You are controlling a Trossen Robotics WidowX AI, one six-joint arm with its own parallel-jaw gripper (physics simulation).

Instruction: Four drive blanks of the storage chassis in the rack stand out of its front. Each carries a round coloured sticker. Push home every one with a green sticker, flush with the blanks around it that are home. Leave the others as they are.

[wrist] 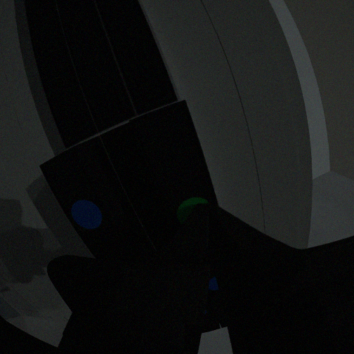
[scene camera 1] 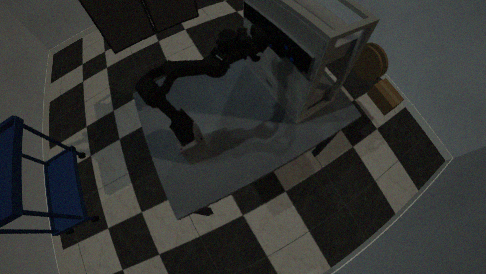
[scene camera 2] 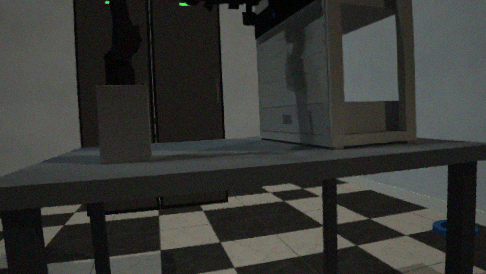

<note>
The pictures show: my gripper and a rack.
My gripper shows as well in the wrist view.
</note>
